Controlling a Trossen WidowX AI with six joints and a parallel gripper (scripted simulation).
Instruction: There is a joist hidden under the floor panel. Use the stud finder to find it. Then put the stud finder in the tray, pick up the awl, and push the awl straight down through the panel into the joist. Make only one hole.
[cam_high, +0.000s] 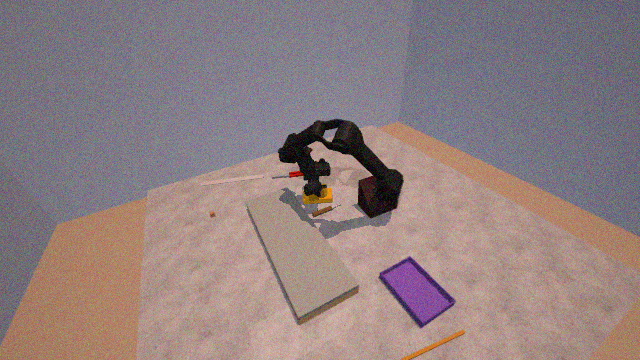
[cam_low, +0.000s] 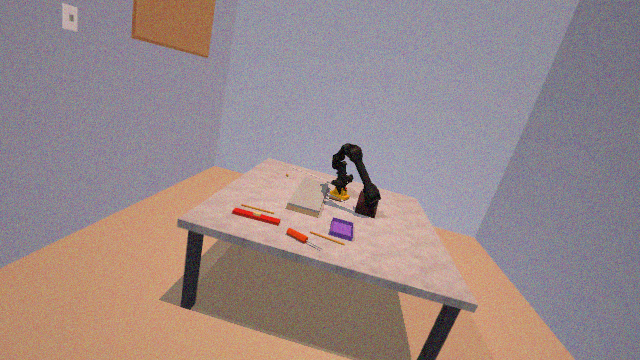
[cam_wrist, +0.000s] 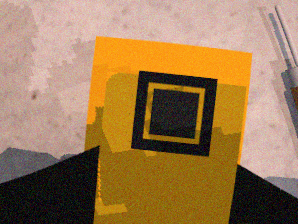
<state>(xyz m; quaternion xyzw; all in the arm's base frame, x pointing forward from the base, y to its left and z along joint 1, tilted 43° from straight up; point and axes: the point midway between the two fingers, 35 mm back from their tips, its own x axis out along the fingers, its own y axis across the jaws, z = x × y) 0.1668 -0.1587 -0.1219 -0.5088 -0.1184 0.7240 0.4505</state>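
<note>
Now: gripper tip 1 cm short of the awl, 8 cm to the right of it and 2 cm above it. The rest, counted from my gripper tip: small orange block: 40 cm ahead, 18 cm to the right, 2 cm below; then yellow stud finder: 2 cm above; then white stick: 25 cm ahead, 37 cm to the right, 3 cm below.
</note>
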